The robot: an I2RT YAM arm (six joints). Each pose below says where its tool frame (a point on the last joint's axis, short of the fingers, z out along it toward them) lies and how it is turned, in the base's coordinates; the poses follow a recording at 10 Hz.
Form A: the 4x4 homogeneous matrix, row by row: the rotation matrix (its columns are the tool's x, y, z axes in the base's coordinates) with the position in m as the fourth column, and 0 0 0 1 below. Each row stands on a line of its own.
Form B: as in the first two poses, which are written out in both.
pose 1, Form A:
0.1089, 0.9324, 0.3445, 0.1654
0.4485, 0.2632, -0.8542, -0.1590
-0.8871, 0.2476, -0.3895, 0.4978
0, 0, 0, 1
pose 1, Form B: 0.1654, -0.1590, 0.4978, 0.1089, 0.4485, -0.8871, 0.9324, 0.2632, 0.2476
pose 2, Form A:
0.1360, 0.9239, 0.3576, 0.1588
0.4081, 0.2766, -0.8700, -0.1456
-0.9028, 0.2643, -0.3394, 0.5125
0, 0, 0, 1
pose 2, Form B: 0.1588, -0.1456, 0.5125, 0.1360, 0.4081, -0.9028, 0.9239, 0.2766, 0.2643
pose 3, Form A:
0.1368, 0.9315, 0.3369, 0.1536
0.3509, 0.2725, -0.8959, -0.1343
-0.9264, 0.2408, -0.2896, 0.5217
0, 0, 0, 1
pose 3, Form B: 0.1536, -0.1343, 0.5217, 0.1368, 0.3509, -0.9264, 0.9315, 0.2725, 0.2408
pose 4, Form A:
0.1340, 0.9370, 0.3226, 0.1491
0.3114, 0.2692, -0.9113, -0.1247
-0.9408, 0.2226, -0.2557, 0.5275
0, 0, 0, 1
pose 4, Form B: 0.1491, -0.1247, 0.5275, 0.1340, 0.3114, -0.9408, 0.9370, 0.2692, 0.2226
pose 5, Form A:
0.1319, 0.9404, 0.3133, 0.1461
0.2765, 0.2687, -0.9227, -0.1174
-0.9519, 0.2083, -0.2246, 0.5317
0, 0, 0, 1
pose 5, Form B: 0.1461, -0.1174, 0.5317, 0.1319, 0.2765, -0.9519, 0.9404, 0.2687, 0.2083
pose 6, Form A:
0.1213, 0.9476, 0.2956, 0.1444
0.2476, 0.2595, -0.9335, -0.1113
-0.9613, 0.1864, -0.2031, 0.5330
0, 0, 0, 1
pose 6, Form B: 0.1444, -0.1113, 0.5330, 0.1213, 0.2476, -0.9613, 0.9476, 0.2595, 0.1864
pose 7, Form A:
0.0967, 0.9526, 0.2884, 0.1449
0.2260, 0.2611, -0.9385, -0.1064
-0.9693, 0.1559, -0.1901, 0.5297
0, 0, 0, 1
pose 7, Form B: 0.1449, -0.1064, 0.5297, 0.0967, 0.2260, -0.9693, 0.9526, 0.2611, 0.1559
